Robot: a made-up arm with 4 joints. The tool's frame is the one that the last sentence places. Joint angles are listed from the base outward.
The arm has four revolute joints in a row. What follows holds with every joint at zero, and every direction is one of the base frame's. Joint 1 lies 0.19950 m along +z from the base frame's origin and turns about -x. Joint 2 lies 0.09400 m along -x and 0.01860 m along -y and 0.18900 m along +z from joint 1 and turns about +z. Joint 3 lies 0.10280 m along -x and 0.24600 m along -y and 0.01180 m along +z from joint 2 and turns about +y. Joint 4 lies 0.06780 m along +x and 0.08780 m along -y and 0.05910 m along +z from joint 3 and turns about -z. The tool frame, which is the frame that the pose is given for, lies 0.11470 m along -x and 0.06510 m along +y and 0.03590 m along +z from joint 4; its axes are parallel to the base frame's.
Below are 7 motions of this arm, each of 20 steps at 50 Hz.
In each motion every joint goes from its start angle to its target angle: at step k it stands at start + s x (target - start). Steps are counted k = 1, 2, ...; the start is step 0. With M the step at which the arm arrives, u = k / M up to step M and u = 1 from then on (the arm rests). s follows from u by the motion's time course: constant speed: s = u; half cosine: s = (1 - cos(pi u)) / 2; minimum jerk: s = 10 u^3 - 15 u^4 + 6 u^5.
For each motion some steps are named. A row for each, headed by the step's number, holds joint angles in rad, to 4 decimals.
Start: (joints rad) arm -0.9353 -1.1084 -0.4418 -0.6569
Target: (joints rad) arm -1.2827 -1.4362 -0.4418 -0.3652
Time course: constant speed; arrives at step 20
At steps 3, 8, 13, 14, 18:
3: -0.9874 -1.1576 -0.4418 -0.6131
8: -1.0743 -1.2395 -0.4418 -0.5402
13: -1.1611 -1.3215 -0.4418 -0.4673
14: -1.1785 -1.3379 -0.4418 -0.4527
18: -1.2480 -1.4034 -0.4418 -0.3944

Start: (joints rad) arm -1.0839 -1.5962 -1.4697 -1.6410
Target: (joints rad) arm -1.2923 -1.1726 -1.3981 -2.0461
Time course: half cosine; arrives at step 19
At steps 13, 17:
13: -1.2451 -1.2686 -1.4143 -1.9543
17: -1.2867 -1.1841 -1.4000 -2.0351

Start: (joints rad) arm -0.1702 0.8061 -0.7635 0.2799
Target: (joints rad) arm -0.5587 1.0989 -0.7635 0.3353
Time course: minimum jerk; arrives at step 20
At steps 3, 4, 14, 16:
3: -0.1805 0.8139 -0.7635 0.2814
4: -0.1927 0.8231 -0.7635 0.2831
14: -0.4953 1.0512 -0.7635 0.3263
16: -0.5362 1.0819 -0.7635 0.3321

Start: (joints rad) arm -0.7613 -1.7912 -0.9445 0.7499
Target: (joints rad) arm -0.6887 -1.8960 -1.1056 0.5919
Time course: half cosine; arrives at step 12
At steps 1, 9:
1: -0.7601 -1.7930 -0.9472 0.7472
9: -0.6993 -1.8807 -1.0820 0.6150

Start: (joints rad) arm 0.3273 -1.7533 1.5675 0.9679
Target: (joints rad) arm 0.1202 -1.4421 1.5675 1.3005
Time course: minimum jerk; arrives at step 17
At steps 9, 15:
9: 0.2124 -1.5806 1.5675 1.1525
15: 0.1230 -1.4463 1.5675 1.2960

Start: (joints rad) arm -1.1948 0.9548 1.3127 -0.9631
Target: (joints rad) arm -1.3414 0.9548 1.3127 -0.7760
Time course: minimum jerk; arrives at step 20
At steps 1, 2, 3, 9, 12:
1: -1.1950 0.9548 1.3127 -0.9629
2: -1.1961 0.9548 1.3127 -0.9615
3: -1.1987 0.9548 1.3127 -0.9581
9: -1.2544 0.9548 1.3127 -0.8870
12: -1.2949 0.9548 1.3127 -0.8354

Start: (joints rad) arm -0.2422 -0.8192 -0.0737 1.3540
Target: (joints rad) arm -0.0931 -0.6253 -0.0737 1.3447
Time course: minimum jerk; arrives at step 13
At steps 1, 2, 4, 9, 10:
1: -0.2416 -0.8184 -0.0737 1.3540
2: -0.2379 -0.8137 -0.0737 1.3537
4: -0.2163 -0.7856 -0.0737 1.3524
9: -0.1190 -0.6589 -0.0737 1.3463
10: -0.1057 -0.6416 -0.0737 1.3455

